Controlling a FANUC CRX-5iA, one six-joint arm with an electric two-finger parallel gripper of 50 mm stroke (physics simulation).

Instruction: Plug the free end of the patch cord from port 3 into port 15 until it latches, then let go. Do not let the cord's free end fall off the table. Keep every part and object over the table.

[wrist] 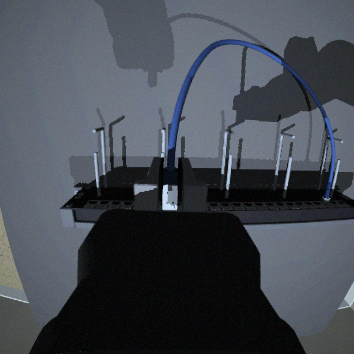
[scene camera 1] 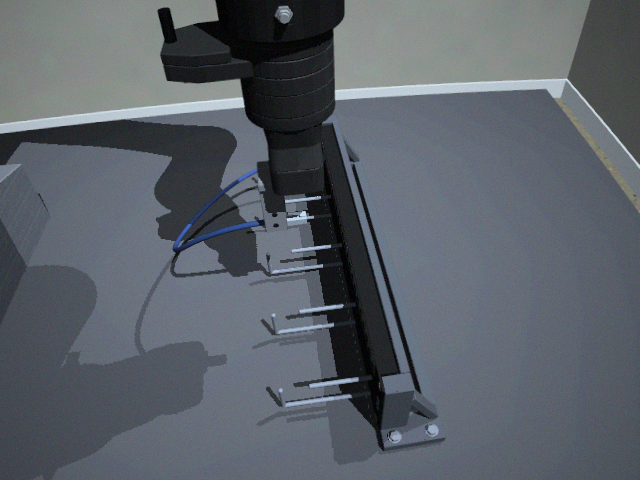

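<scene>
Visible: the gripper (scene camera 1: pixel 276 222). Also visible: the gripper (wrist: pixel 170 170).
</scene>
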